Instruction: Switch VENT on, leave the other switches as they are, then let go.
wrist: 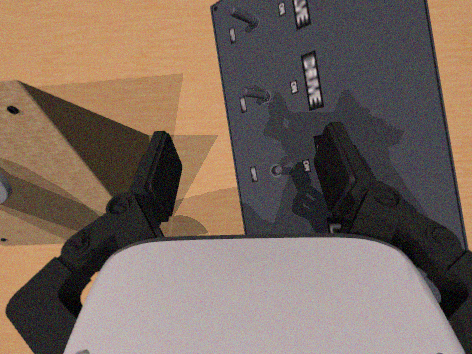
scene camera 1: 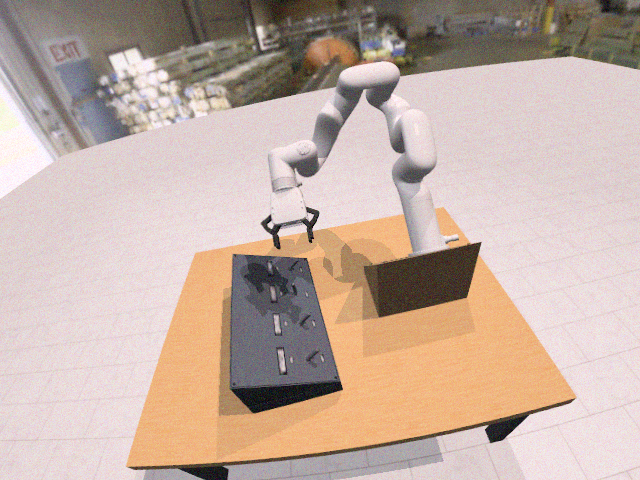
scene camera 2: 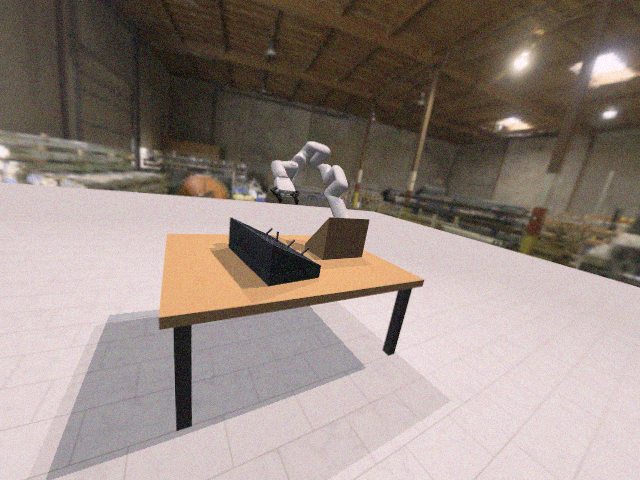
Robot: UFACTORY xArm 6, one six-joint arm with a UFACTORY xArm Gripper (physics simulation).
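Pixels of known places: gripper, fingertip midpoint: (wrist: pixel 246 145) (scene camera 1: pixel 294 245) (scene camera 2: pixel 289 202); arm's base, origin of the base link: (scene camera 1: pixel 428 252) (scene camera 2: pixel 345 227).
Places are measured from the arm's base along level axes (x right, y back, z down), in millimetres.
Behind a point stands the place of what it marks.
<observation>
The dark sloped switch panel (scene camera 1: pixel 253 341) {z 27, x -258, y -510 mm} (scene camera 2: pixel 250 258) {z 130, x -208, y -581 mm} (wrist: pixel 380 55) {z 23, x -206, y -535 mm} stands on the table. The VENT switch (scene camera 1: pixel 294 289) {z 58, x -55, y -427 mm} (scene camera 2: pixel 277 236) {z 62, x -54, y -429 mm} (wrist: pixel 278 170) {z 36, x -49, y -428 mm} is second from the far end; its lever leans toward ON, unlike the others. Its name label is hidden behind a finger in the wrist view. The DRIVE switch (scene camera 1: pixel 306 321) {z 64, x -169, y -379 mm} (wrist: pixel 257 94) {z 61, x -160, y -387 mm} leans toward OFF, as does the nearest switch (scene camera 1: pixel 312 357) {z 66, x -285, y -354 mm} (scene camera 2: pixel 306 251) {z 65, x -285, y -351 mm}. The LAMP switch (scene camera 1: pixel 294 266) {z 70, x 62, y -448 mm} (scene camera 2: pixel 268 231) {z 67, x 64, y -453 mm} also leans toward OFF; it is hidden in the wrist view. My gripper (scene camera 1: pixel 294 243) {z -124, x -54, y -385 mm} (scene camera 2: pixel 288 201) {z -124, x -54, y -385 mm} (wrist: pixel 246 145) {z -124, x -54, y -385 mm} is open and empty, above the panel's far end, touching no switch.
A brown wedge-shaped block (scene camera 1: pixel 423 283) {z 50, x -78, y -29 mm} (scene camera 2: pixel 346 238) {z 50, x -76, y -23 mm} (wrist: pixel 82 117) {z 1, x -88, y -170 mm} stands on the wooden table (scene camera 1: pixel 413 392) {z 176, x -347, y -97 mm} (scene camera 2: pixel 196 279) {z 176, x -319, y -794 mm} (wrist: pixel 100 40) {z 176, x -294, y -37 mm}, between the panel and the arm's base side. The arm's shadow falls across the panel's far half.
</observation>
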